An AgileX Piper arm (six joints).
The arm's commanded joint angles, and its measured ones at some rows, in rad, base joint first. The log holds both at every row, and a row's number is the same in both.
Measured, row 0: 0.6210, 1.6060, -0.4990, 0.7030, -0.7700, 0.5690
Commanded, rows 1 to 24: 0.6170, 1.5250, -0.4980, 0.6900, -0.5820, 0.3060; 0.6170, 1.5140, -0.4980, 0.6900, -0.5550, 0.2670; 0.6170, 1.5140, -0.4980, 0.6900, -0.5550, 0.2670; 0.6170, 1.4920, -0.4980, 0.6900, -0.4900, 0.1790; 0.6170, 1.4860, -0.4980, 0.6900, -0.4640, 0.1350; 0.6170, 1.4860, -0.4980, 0.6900, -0.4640, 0.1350; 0.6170, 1.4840, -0.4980, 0.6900, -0.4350, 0.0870; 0.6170, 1.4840, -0.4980, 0.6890, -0.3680, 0.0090; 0.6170, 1.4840, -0.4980, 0.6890, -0.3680, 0.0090; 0.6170, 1.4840, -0.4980, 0.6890, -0.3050, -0.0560; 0.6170, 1.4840, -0.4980, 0.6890, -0.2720, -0.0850; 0.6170, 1.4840, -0.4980, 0.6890, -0.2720, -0.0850; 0.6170, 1.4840, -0.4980, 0.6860, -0.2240, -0.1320; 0.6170, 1.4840, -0.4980, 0.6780, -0.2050, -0.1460; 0.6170, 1.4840, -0.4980, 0.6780, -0.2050, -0.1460; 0.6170, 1.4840, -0.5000, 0.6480, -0.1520, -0.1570; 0.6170, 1.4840, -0.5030, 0.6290, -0.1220, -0.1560; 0.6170, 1.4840, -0.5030, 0.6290, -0.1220, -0.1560; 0.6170, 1.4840, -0.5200, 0.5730, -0.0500, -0.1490; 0.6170, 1.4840, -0.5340, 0.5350, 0.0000, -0.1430; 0.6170, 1.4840, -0.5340, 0.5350, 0.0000, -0.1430; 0.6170, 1.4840, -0.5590, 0.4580, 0.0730, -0.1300; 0.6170, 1.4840, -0.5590, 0.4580, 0.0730, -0.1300; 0.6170, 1.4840, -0.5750, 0.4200, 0.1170, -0.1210
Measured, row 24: 0.6210, 1.4960, -0.5370, 0.5250, 0.0090, -0.1320
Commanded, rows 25 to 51: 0.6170, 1.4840, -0.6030, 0.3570, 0.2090, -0.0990; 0.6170, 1.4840, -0.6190, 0.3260, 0.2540, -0.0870; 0.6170, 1.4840, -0.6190, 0.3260, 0.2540, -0.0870; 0.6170, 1.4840, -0.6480, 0.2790, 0.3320, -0.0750; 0.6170, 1.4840, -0.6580, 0.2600, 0.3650, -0.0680; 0.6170, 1.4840, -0.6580, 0.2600, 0.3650, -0.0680; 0.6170, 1.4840, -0.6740, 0.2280, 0.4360, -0.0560; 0.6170, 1.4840, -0.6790, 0.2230, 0.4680, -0.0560; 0.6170, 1.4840, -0.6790, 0.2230, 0.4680, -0.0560; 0.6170, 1.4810, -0.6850, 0.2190, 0.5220, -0.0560; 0.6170, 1.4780, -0.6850, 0.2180, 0.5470, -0.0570; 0.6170, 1.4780, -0.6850, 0.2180, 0.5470, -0.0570; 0.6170, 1.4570, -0.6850, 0.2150, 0.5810, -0.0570; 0.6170, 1.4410, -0.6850, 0.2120, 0.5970, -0.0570; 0.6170, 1.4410, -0.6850, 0.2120, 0.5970, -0.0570; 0.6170, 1.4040, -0.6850, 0.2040, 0.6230, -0.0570; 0.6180, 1.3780, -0.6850, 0.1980, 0.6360, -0.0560; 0.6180, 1.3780, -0.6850, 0.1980, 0.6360, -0.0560; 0.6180, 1.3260, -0.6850, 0.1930, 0.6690, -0.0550; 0.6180, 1.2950, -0.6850, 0.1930, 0.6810, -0.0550; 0.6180, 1.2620, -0.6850, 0.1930, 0.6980, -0.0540; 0.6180, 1.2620, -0.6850, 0.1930, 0.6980, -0.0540; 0.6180, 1.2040, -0.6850, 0.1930, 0.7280, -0.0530; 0.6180, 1.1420, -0.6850, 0.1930, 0.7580, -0.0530; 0.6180, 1.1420, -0.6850, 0.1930, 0.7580, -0.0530; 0.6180, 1.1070, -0.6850, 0.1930, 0.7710, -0.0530; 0.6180, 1.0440, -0.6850, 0.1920, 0.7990, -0.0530
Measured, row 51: 0.6210, 1.1210, -0.6810, 0.2030, 0.7510, -0.0600
